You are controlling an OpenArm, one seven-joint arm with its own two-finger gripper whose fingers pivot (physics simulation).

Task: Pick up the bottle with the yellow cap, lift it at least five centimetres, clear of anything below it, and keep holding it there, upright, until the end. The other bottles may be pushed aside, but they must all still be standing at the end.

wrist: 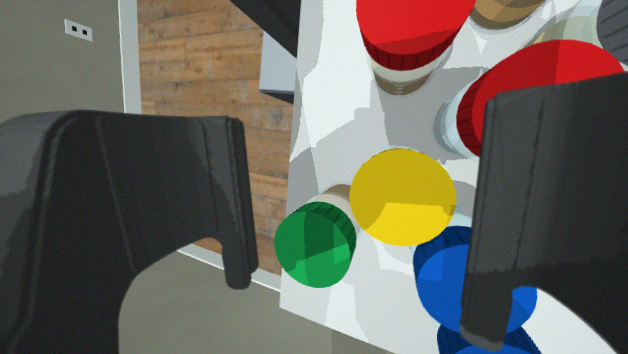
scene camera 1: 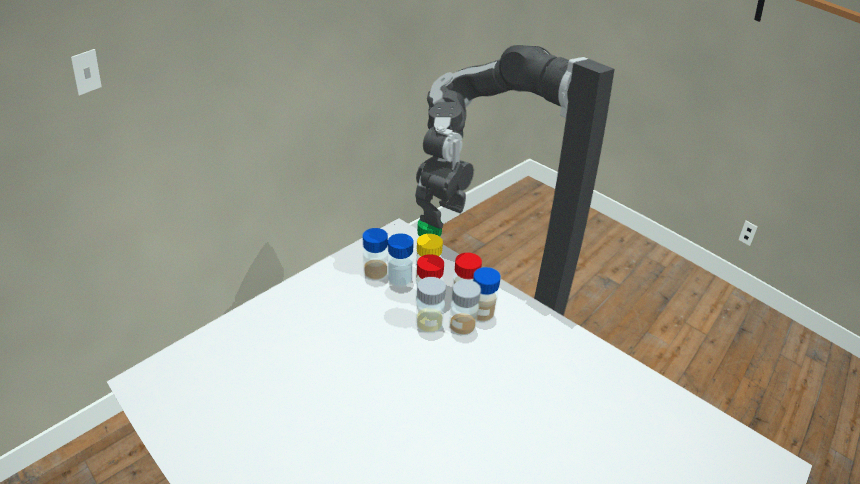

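The bottle with the yellow cap (scene camera 1: 429, 245) (wrist: 402, 200) stands upright on the table (scene camera 1: 361, 385) among the others. The wrist view looks almost straight down on its cap. My gripper (scene camera 1: 445, 216) (wrist: 343, 206) is partly open and empty, above the bottles' caps. In the wrist view the yellow cap shows between the fingers, nearer the right finger. The green-capped bottle (scene camera 1: 429, 228) (wrist: 317, 247) also shows between them, left of the yellow one. In the scene view a finger partly covers the green cap; whether they touch cannot be told.
A red-capped bottle (scene camera 1: 430, 266) (wrist: 545, 70) and a blue-capped one (scene camera 1: 400, 245) (wrist: 442, 280) stand close to the yellow one, partly behind the right finger in the wrist view. Another red (scene camera 1: 468, 264) (wrist: 415, 30), two more blue-capped and two grey-capped bottles stand around. The dark post (scene camera 1: 571, 180) is right.
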